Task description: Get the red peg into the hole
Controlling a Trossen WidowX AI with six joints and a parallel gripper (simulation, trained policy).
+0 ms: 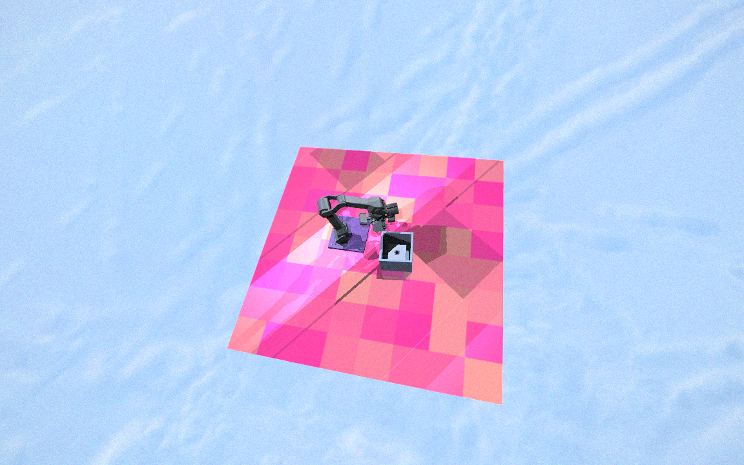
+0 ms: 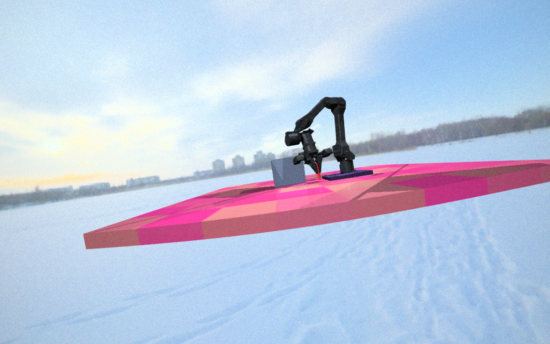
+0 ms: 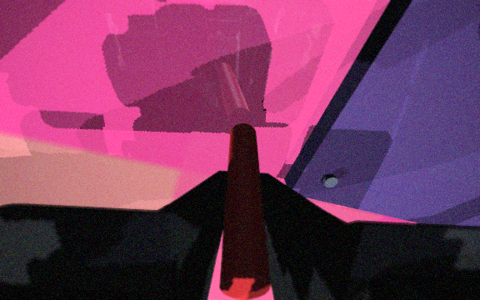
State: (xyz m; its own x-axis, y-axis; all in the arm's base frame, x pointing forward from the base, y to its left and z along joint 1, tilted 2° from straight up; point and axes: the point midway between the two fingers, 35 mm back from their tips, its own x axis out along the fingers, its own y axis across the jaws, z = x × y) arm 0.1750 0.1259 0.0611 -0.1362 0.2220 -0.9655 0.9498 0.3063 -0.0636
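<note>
Right now the pale plate is 17 cm to the right of my gripper tip, 15 cm ahead of it and 1 cm above it. From my gripper tip the other things lie so: red peg (1 cm above).
</note>
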